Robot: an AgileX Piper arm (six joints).
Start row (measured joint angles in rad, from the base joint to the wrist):
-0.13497, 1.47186, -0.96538, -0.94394, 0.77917, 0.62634
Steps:
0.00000, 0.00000, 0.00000, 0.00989, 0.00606, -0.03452
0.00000, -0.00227, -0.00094, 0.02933, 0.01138, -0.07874
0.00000, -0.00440, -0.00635, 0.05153, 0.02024, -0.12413
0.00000, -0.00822, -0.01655, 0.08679, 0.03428, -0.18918
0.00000, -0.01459, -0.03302, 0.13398, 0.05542, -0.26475
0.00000, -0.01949, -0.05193, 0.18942, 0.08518, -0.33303
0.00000, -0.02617, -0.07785, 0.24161, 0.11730, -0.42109
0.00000, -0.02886, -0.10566, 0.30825, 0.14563, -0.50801
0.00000, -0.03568, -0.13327, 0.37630, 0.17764, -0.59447
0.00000, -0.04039, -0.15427, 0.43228, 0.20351, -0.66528
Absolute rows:
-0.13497, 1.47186, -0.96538, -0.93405, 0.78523, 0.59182
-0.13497, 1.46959, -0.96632, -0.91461, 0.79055, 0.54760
-0.13497, 1.46746, -0.97173, -0.89241, 0.79941, 0.50221
-0.13497, 1.46364, -0.98193, -0.85715, 0.81345, 0.43716
-0.13497, 1.45727, -0.99840, -0.80996, 0.83459, 0.36159
-0.13497, 1.45237, -1.01731, -0.75452, 0.86435, 0.29331
-0.13497, 1.44569, -1.04323, -0.70233, 0.89647, 0.20525
-0.13497, 1.44300, -1.07104, -0.63569, 0.92480, 0.11833
-0.13497, 1.43618, -1.09865, -0.56764, 0.95681, 0.03187
-0.13497, 1.43147, -1.11965, -0.51166, 0.98268, -0.03894

